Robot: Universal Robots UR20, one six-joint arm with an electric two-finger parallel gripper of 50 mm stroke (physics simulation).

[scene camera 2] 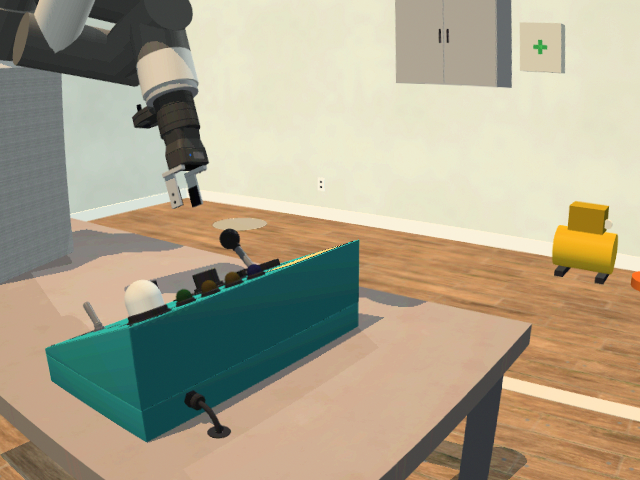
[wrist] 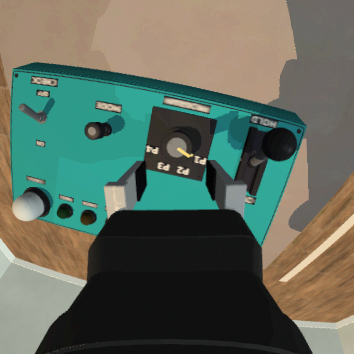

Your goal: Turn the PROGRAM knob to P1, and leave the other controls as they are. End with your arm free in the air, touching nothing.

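Frame: origin at the arm's base, x back, y down, z right, level; millimetres.
Seen in the pictures: gripper, between the fingertips: [scene camera 2: 188,206] [wrist: 175,172].
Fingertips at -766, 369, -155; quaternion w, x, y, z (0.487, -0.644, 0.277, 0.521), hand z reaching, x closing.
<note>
Offsets run from my fingertips to a thing's top centre, as dx, dy, dz. "pt": to the spot under its first point. Level surfaces: height alone.
The PROGRAM knob {-44, +106, +4} [wrist: 176,147] is a round grey knob on a black square plate {dy +154} [wrist: 162,117] of the teal control panel [wrist: 125,165] [scene camera 2: 248,330]. Its yellow pointer line points toward the P1 label {pt -65, +133, -40} [wrist: 200,160]; P2, P3 and P4 lie further around the plate. My gripper [scene camera 2: 184,197] [wrist: 175,172] is open and empty. It hangs in the air above the panel, apart from the knob and the other controls. The knob is hidden in the scene view behind the panel's raised back.
The ball-topped HOLD lever {+24, +66, -108} [scene camera 2: 230,239] [wrist: 280,144] stands beside the PROGRAM plate. The MODE knob {-56, +97, +123} [wrist: 95,130], the CHECK toggle {-74, +102, +242} [scene camera 2: 92,315] [wrist: 32,112], a white dome {pt -254, +45, +240} [scene camera 2: 143,298] [wrist: 30,205] and small coloured lamps are also on the panel. A cable {pt -317, +203, +196} [scene camera 2: 210,413] leaves its back onto the table {dy +231} [scene camera 2: 413,351].
</note>
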